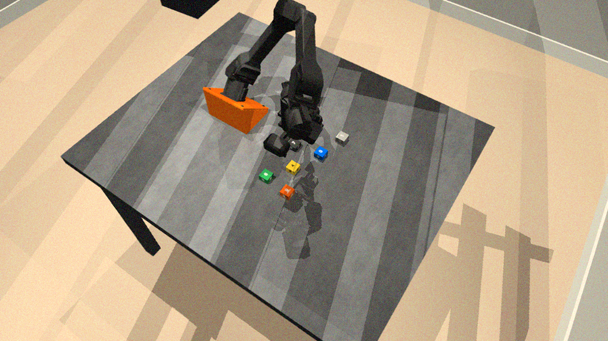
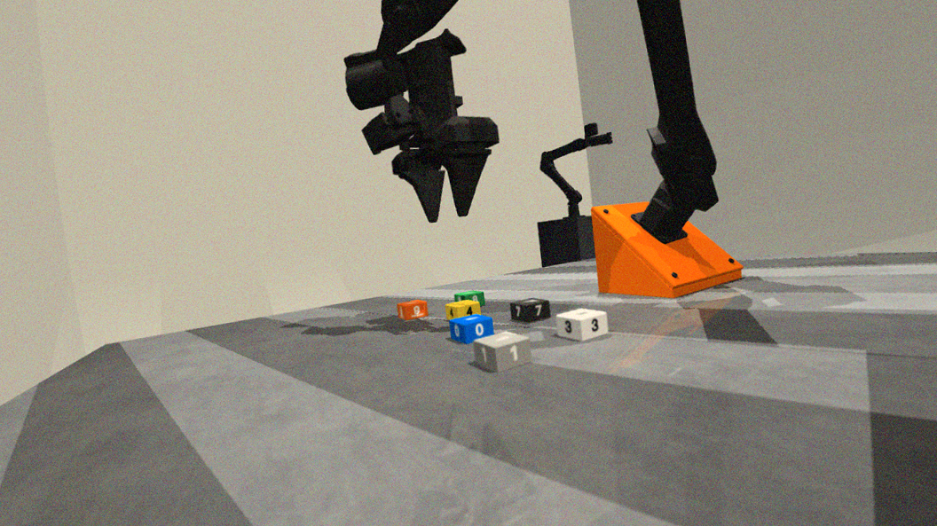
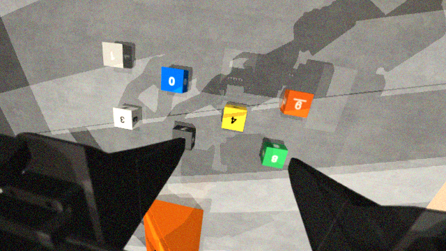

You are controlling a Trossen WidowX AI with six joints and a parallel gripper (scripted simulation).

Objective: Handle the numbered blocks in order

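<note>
My gripper tip is 110 mm above the blue 0 block, 100 mm to the right of it and 50 mm short of it. From my gripper tip the other things lie so: orange block: 110 mm below, 80 mm to the right, 30 mm ahead; green block: 110 mm below, 60 mm to the right, 60 mm behind; yellow 4 block: 110 mm below, 10 mm to the left.
</note>
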